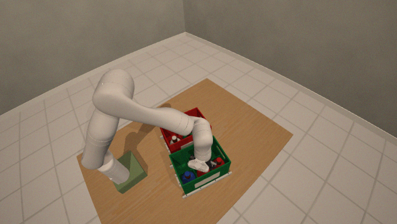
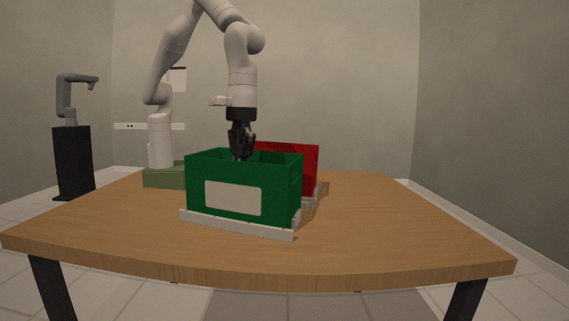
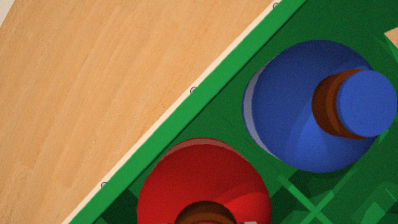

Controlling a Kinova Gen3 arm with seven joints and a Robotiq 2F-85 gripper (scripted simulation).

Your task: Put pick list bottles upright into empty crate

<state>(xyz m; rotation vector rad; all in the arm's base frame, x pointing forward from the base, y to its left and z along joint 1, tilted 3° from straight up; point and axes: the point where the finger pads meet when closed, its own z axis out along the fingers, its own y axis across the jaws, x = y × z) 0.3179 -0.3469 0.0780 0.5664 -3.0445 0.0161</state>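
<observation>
Right now my hand is 70 mm above the red-label bottle. From my hand the other things lie so: green crate: 70 mm below, 40 mm to the left, 20 mm ahead; red-labelled bottle: 80 mm ahead, 70 mm below, 40 mm to the right; blue-label bottle: 80 mm behind, 70 mm below, 40 mm to the left.
</observation>
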